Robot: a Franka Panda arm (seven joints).
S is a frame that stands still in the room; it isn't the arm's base.
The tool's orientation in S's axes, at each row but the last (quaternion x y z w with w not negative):
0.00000 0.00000 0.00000 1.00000
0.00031 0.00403 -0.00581 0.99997
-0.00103 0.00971 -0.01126 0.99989
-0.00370 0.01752 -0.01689 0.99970
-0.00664 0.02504 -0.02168 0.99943
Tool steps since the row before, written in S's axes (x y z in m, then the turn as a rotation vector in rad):
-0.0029 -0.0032 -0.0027 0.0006 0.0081 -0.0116
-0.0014 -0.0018 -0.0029 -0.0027 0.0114 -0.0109
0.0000 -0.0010 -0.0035 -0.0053 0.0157 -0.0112
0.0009 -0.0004 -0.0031 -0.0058 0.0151 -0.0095
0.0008 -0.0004 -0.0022 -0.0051 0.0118 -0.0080
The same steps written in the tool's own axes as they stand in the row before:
-0.0029 -0.0032 -0.0027 0.0006 0.0081 -0.0116
-0.0014 -0.0018 -0.0029 -0.0027 0.0114 -0.0109
0.0001 -0.0010 -0.0035 -0.0054 0.0156 -0.0113
0.0010 -0.0003 -0.0031 -0.0060 0.0150 -0.0096
0.0009 -0.0003 -0.0022 -0.0052 0.0117 -0.0081

